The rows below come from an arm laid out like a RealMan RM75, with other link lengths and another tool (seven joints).
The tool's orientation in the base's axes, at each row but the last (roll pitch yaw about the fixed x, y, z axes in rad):
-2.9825 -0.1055 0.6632
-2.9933 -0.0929 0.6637
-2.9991 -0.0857 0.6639
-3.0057 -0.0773 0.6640
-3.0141 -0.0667 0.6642
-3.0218 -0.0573 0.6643
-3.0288 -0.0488 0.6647
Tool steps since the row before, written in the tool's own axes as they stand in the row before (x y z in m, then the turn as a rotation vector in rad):
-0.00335 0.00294 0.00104 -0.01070 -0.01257 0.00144
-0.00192 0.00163 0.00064 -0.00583 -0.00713 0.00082
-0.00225 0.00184 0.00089 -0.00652 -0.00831 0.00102
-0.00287 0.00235 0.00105 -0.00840 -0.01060 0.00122
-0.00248 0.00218 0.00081 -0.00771 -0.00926 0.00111
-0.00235 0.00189 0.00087 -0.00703 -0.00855 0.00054
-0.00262 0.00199 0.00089 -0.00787 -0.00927 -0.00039
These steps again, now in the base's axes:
-0.00082 -0.00411 -0.00184 -0.01621 0.00337 -0.00056
-0.00051 -0.00232 -0.00105 -0.00901 0.00206 -0.00030
-0.00064 -0.00266 -0.00133 -0.01029 0.00258 -0.00039
-0.00082 -0.00342 -0.00158 -0.01318 0.00323 -0.00042
-0.00062 -0.00310 -0.00124 -0.01181 0.00260 -0.00044
-0.00071 -0.00280 -0.00122 -0.01082 0.00239 0.00008
-0.00086 -0.00306 -0.00123 -0.01190 0.00232 0.00105

